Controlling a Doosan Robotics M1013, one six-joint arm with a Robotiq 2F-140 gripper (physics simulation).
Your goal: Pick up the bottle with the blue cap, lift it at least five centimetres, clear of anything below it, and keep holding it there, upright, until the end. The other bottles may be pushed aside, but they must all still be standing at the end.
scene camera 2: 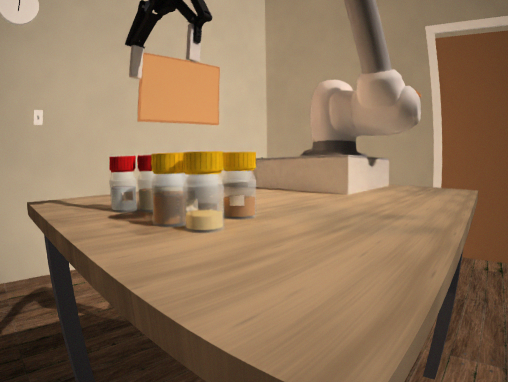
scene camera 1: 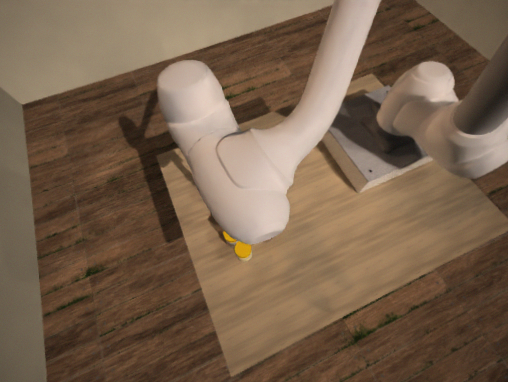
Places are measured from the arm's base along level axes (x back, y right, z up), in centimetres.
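Pixels of known places: gripper, fingertip midpoint: (scene camera 2: pixel 161 69); arm's base at its link origin: (scene camera 1: pixel 390 130).
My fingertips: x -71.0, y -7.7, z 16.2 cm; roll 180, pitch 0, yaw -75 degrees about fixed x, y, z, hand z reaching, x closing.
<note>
Ahead of a thing's pixels: the offset from my fingertips to its top centre. Level surfaces: height alone.
The bottle with the blue cap does not show in either view; in scene camera 1 the arm covers most of the bottle group, and in scene camera 2 front bottles block the view behind them. My gripper (scene camera 2: pixel 164 56) is open and empty, its fingers pointing down, high above the bottles in scene camera 2. It is hidden under the arm in scene camera 1. A front yellow-capped bottle {dx -0.5, dy -13.6, dz -15.3 cm} (scene camera 1: pixel 243 250) (scene camera 2: pixel 204 192) stands upright, with another yellow-capped bottle {dx -2.2, dy -7.3, dz -15.3 cm} (scene camera 1: pixel 229 237) (scene camera 2: pixel 168 195) close beside it. A third yellow-capped bottle {dx +9.4, dy -10.1, dz -15.3 cm} (scene camera 2: pixel 240 187) and two red-capped bottles, one at the left (scene camera 2: pixel 123 185) and one behind (scene camera 2: pixel 145 184), also stand upright.
The bottles stand near one edge of the wooden table {dz -25.8 cm} (scene camera 1: pixel 320 260) (scene camera 2: pixel 300 280). The pale base block (scene camera 1: pixel 362 181) (scene camera 2: pixel 367 174) of the arm stands at the table's far side. The arm's large white wrist (scene camera 1: pixel 240 175) hangs over the bottle group.
</note>
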